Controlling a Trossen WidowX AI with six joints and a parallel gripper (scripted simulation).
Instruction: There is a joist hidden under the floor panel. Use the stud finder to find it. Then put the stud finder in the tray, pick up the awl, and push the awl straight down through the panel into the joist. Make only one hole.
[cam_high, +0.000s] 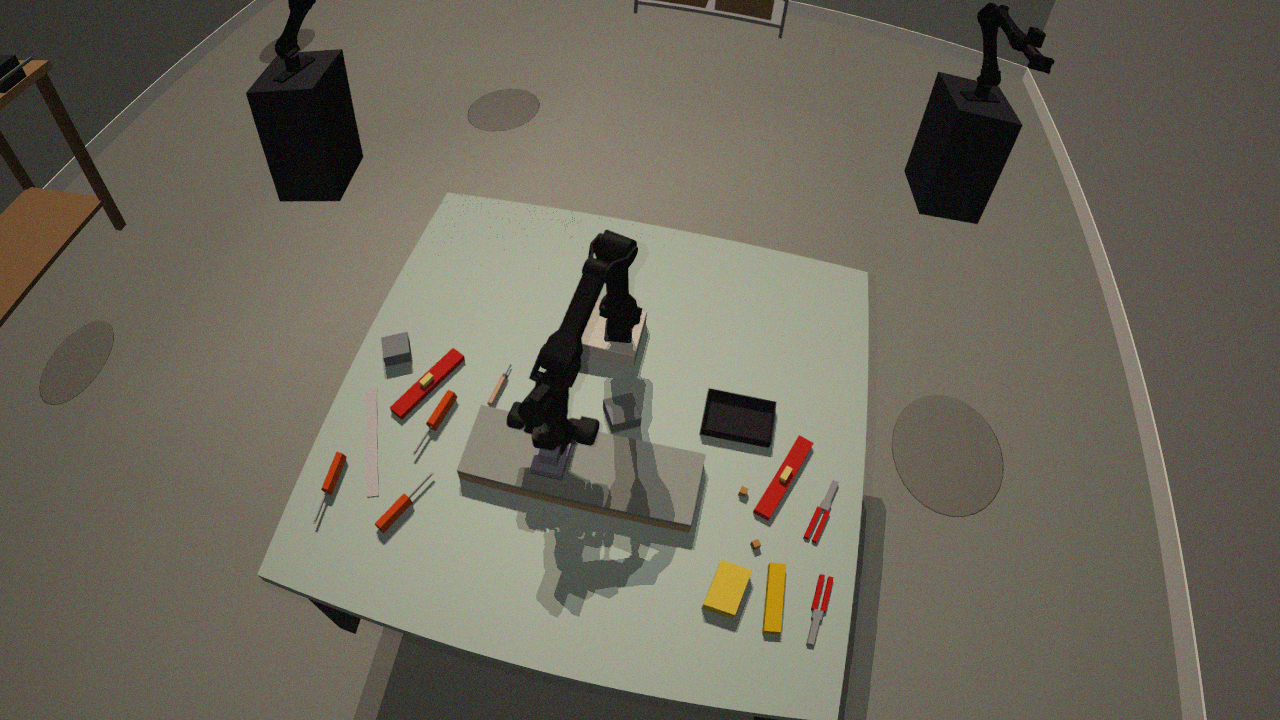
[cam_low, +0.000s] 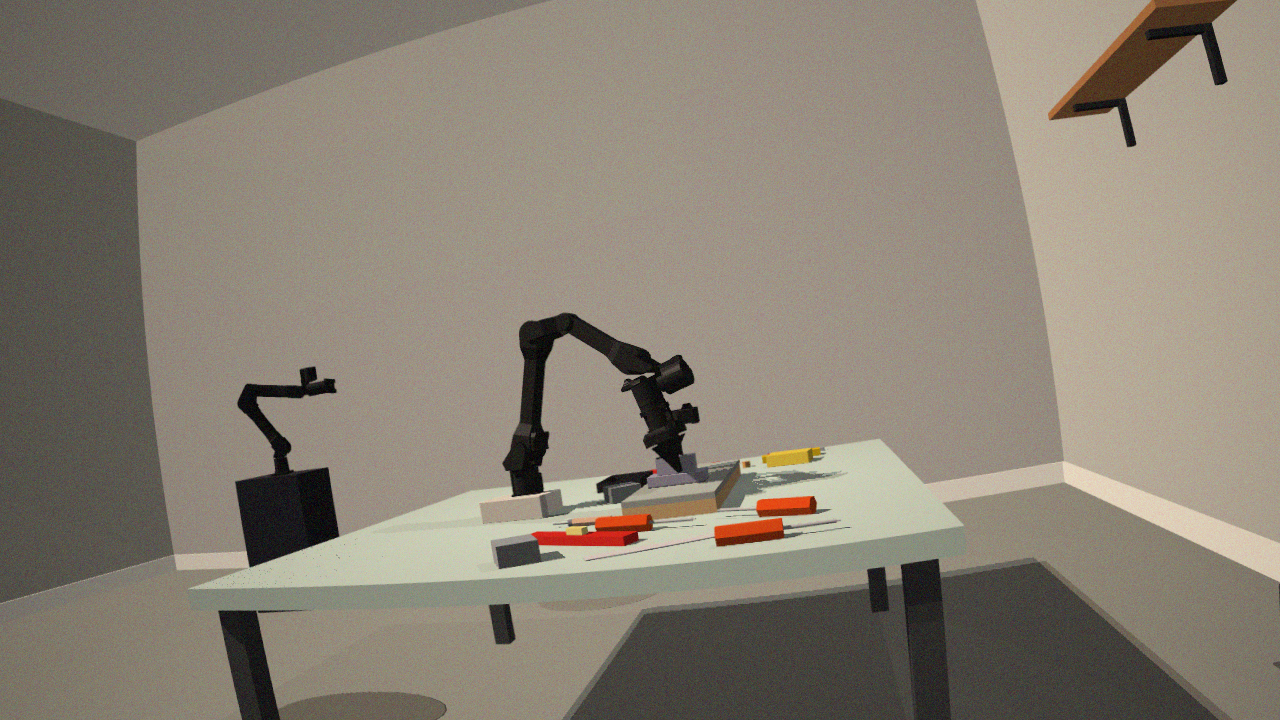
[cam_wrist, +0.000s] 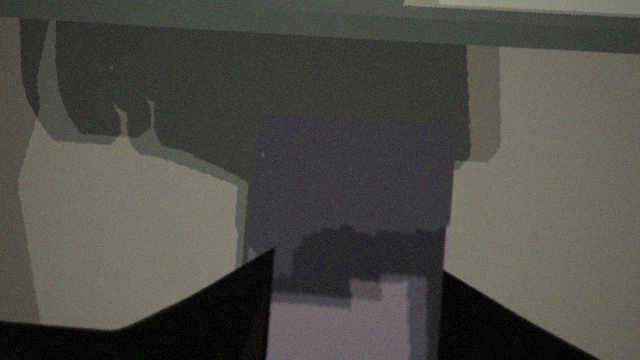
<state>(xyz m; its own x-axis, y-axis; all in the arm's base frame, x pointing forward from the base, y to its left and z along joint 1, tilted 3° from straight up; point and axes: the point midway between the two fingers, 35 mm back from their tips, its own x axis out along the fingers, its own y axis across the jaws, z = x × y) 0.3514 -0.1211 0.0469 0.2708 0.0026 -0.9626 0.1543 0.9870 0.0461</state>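
Right now the dark tray is 42 cm to the left of my gripper tip, 16 cm behind it and 5 cm below it. Also, from my gripper tip: grey stud finder (2 cm behind, 2 cm above); then white strip (44 cm to the right, 6 cm below, 1 cm behind); then awl (22 cm behind, 15 cm to the right, 6 cm below).
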